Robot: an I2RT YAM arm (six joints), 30 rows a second.
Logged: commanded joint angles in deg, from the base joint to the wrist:
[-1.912 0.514 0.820 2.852 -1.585 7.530]
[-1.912 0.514 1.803 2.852 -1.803 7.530]
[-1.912 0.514 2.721 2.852 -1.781 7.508]
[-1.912 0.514 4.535 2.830 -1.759 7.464]
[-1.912 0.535 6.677 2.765 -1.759 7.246]
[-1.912 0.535 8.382 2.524 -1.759 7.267]
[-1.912 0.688 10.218 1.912 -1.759 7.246]
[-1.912 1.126 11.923 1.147 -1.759 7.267]
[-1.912 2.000 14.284 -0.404 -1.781 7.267]
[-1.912 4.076 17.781 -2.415 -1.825 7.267]
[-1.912 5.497 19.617 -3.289 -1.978 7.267]
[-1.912 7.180 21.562 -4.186 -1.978 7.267]
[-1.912 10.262 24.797 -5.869 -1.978 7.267]
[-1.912 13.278 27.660 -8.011 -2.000 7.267]
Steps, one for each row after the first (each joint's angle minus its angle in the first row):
[0.000 0.000 0.983 0.000 -0.218 0.000]
[0.000 0.000 1.901 0.000 -0.196 -0.022]
[0.000 0.000 3.715 -0.022 -0.174 -0.066]
[0.000 0.021 5.857 -0.087 -0.174 -0.284]
[0.000 0.021 7.562 -0.328 -0.174 -0.263]
[0.000 0.174 9.398 -0.940 -0.174 -0.284]
[0.000 0.612 11.103 -1.705 -0.174 -0.263]
[0.000 1.486 13.464 -3.256 -0.196 -0.263]
[0.000 3.562 16.961 -5.267 -0.240 -0.263]
[0.000 4.983 18.797 -6.141 -0.393 -0.263]
[0.000 6.666 20.742 -7.038 -0.393 -0.263]
[0.000 9.748 23.977 -8.721 -0.393 -0.263]
[0.000 12.764 26.840 -10.863 -0.415 -0.263]

